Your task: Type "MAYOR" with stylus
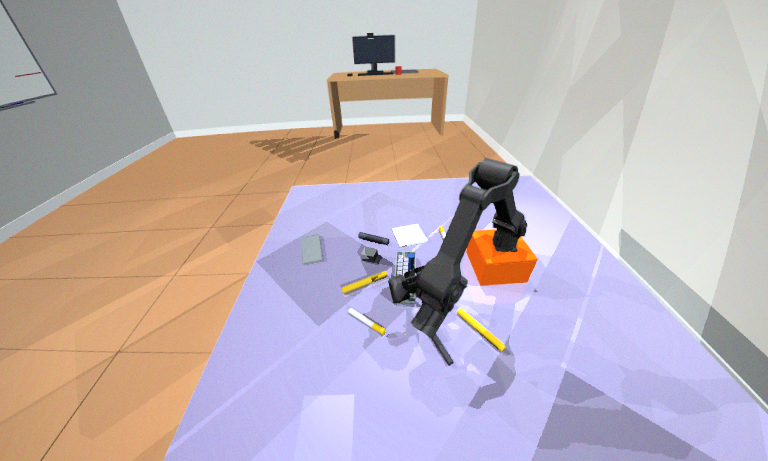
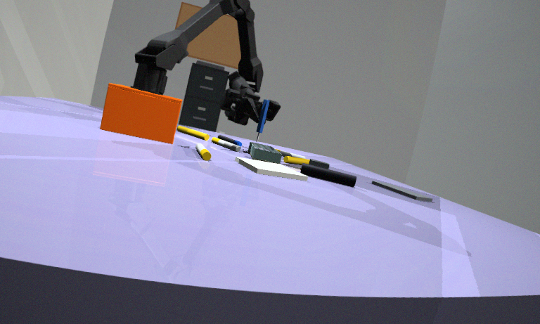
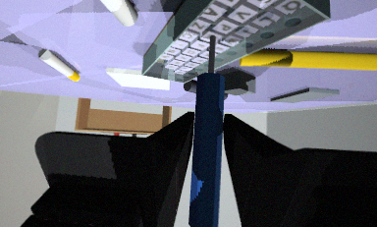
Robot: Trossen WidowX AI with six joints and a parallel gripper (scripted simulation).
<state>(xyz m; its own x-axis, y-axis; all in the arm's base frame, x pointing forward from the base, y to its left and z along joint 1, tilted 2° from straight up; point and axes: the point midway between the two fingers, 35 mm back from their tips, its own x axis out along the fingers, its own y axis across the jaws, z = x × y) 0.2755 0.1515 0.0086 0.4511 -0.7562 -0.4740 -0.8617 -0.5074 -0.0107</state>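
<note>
The stylus lies 1 cm below my gripper tip. The rest, counted from my gripper tip: white pad (1 cm ahead, 27 cm to the right, 8 cm below); small grey block (15 cm ahead, 14 cm to the right, 7 cm below); black cylinder (15 cm ahead, 23 cm to the right, 8 cm below).
</note>
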